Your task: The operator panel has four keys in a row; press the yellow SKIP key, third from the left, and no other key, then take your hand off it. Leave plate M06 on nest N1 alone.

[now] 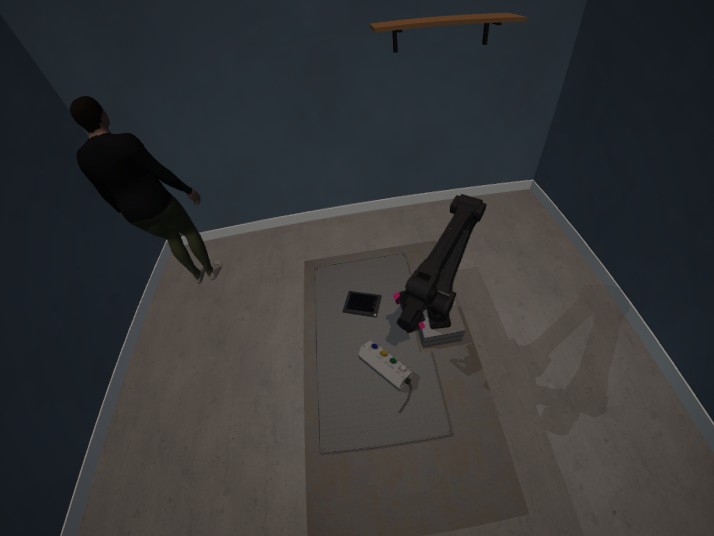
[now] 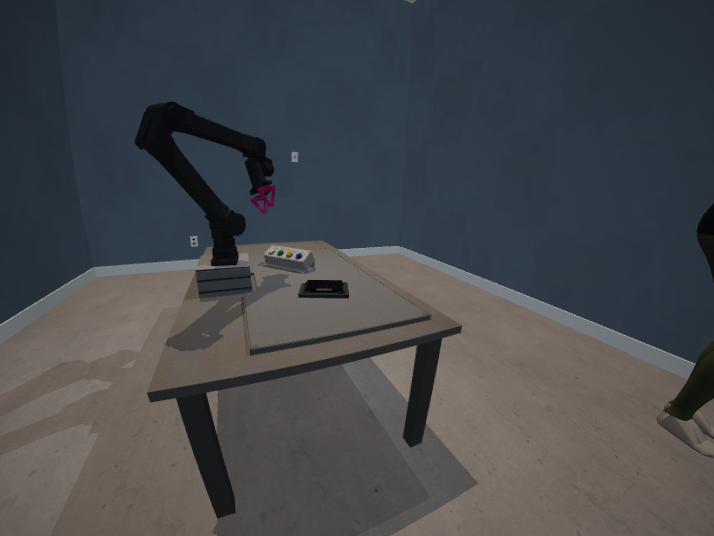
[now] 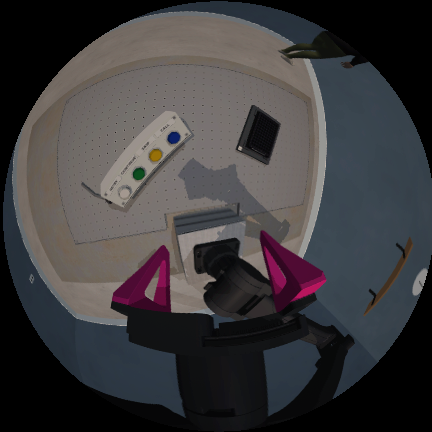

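Seen in the pictures: gripper, fingertip midpoint: (image 2: 268,210) (image 3: 211,242); arm's base, origin of the base link: (image 1: 438,316) (image 2: 225,260) (image 3: 215,254).
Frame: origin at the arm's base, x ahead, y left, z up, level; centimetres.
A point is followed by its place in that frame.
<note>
The white operator panel (image 1: 377,366) {z -3.3, x 27.5, y 18.5 cm} (image 2: 285,263) {z -6.5, x 22.8, y 14.3 cm} (image 3: 142,137) {z -1.4, x 28.3, y 16.1 cm} carries a row of white RETRY (image 3: 124,192) {z -1.9, x 17.5, y 20.3 cm}, green CONTINUE (image 3: 139,174) {z -2.0, x 20.8, y 16.7 cm}, yellow SKIP (image 1: 384,353) {z -2.0, x 24.2, y 13.7 cm} (image 2: 289,254) {z -2.2, x 24.5, y 12.9 cm} (image 3: 155,155) {z -1.9, x 24.4, y 13.3 cm} and blue CALL (image 3: 173,137) {z -1.8, x 28.0, y 9.9 cm} keys. My gripper (image 1: 409,311) {z 16.8, x 16.2, y 7.9 cm} (image 2: 264,199) {z 16.8, x 16.2, y 7.9 cm} (image 3: 211,242) {z 16.8, x 16.2, y 7.9 cm} is open and empty, with magenta fingers. It hangs high above the table, on the arm-base side of the panel, touching no key. A black plate (image 1: 362,302) {z -6.6, x 32.5, y -15.0 cm} (image 2: 324,285) {z -6.3, x 32.6, y -16.7 cm} (image 3: 263,135) {z -6.3, x 32.2, y -15.1 cm} lies in a dark grey nest (image 3: 245,132) {z -7.6, x 32.0, y -9.7 cm}, apart from the panel; its marking is not readable.
The arm's layered base block (image 1: 441,337) {z -2.4, x 0.1, y 9.0 cm} (image 2: 224,280) {z -4.6, x 0.0, y -8.6 cm} (image 3: 185,240) {z 0.1, x 5.7, y 7.7 cm} stands at the table edge. A cable (image 1: 406,399) (image 3: 91,190) {z -8.5, x 17.9, y 32.6 cm} leaves the panel's RETRY end. A person (image 1: 123,178) (image 2: 694,398) (image 3: 320,49) stands on the floor away from the table. A wooden shelf (image 1: 449,21) is on the wall.
</note>
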